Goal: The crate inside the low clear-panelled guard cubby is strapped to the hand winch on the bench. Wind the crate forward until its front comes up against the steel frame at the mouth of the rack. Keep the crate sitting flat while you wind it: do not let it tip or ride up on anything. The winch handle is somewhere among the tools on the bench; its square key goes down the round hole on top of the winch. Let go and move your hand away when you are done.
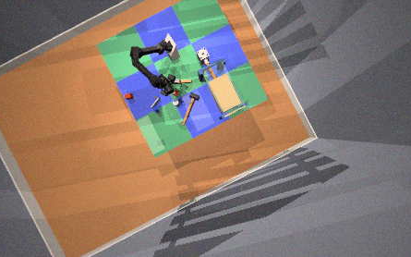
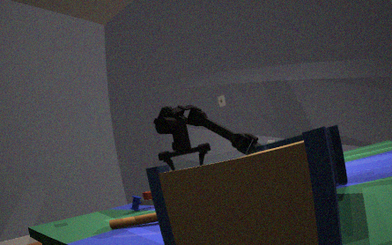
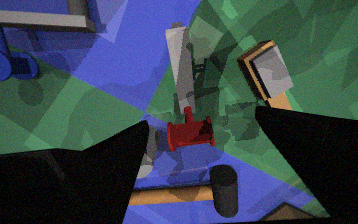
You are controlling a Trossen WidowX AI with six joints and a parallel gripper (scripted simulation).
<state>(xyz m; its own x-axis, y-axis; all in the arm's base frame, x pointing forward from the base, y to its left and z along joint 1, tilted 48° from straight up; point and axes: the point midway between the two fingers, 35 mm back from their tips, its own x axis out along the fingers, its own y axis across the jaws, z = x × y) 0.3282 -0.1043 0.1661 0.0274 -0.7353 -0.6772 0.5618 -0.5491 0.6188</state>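
Now: gripper tip 40 mm short of the red grip, 20 mm to the right of it and 70 mm above it. Round my gripper tip: blue-framed guard cubby 270 mm ahead, 400 mm to the left, 40 mm below; winch 150 mm behind, 420 mm to the left, 80 mm below; blue piece 60 mm ahead, 240 mm to the right, 80 mm below.
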